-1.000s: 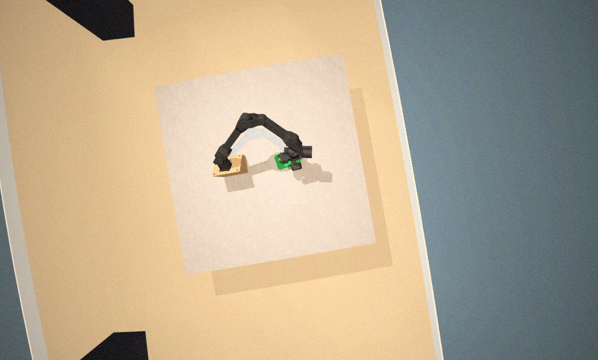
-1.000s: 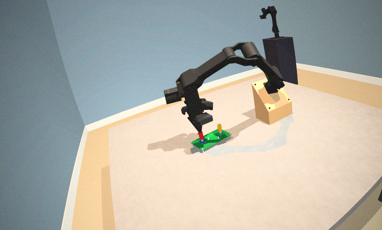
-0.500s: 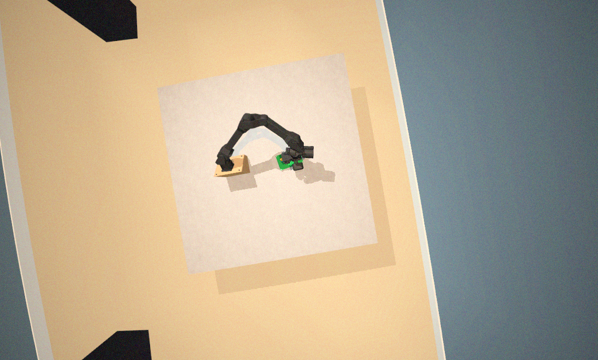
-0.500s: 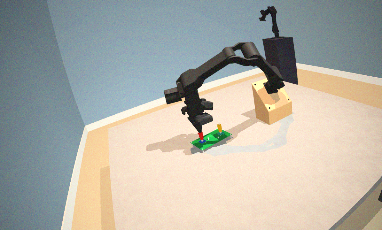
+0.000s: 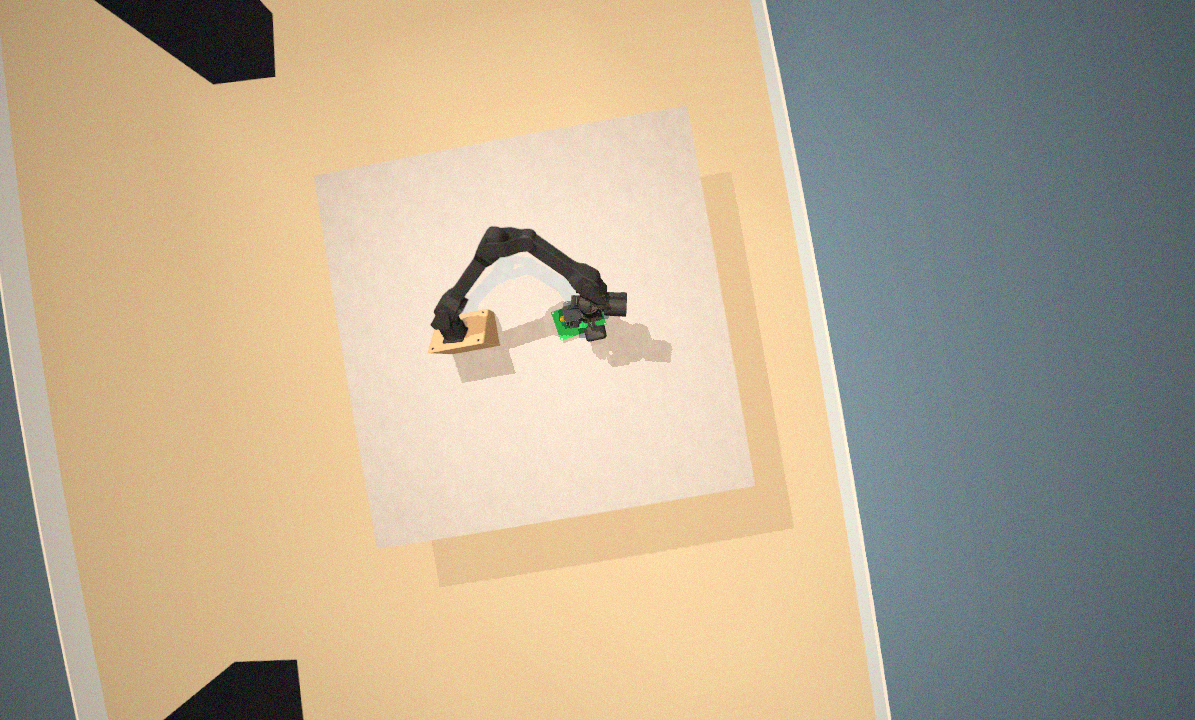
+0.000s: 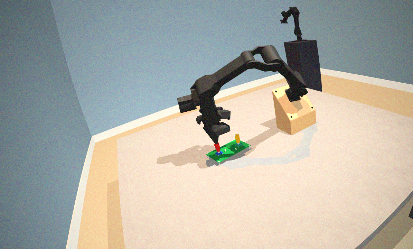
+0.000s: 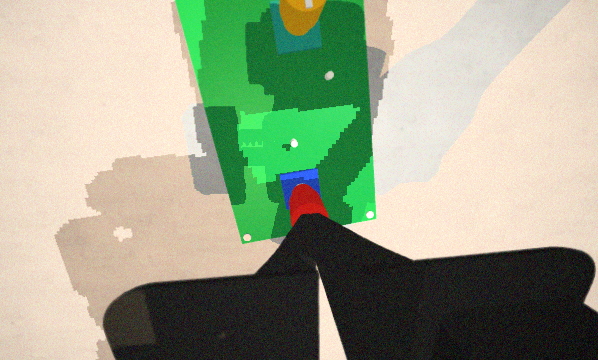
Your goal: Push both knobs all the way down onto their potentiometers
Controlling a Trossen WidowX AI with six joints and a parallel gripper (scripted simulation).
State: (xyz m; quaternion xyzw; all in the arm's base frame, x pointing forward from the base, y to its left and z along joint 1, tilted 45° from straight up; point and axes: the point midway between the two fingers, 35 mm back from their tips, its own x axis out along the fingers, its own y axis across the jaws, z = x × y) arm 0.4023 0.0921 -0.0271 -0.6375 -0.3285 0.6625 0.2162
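Right now the red knob is 10 mm below my gripper tip. Also, from my gripper tip: orange knob (90 mm behind, 10 mm to the right, 10 mm below).
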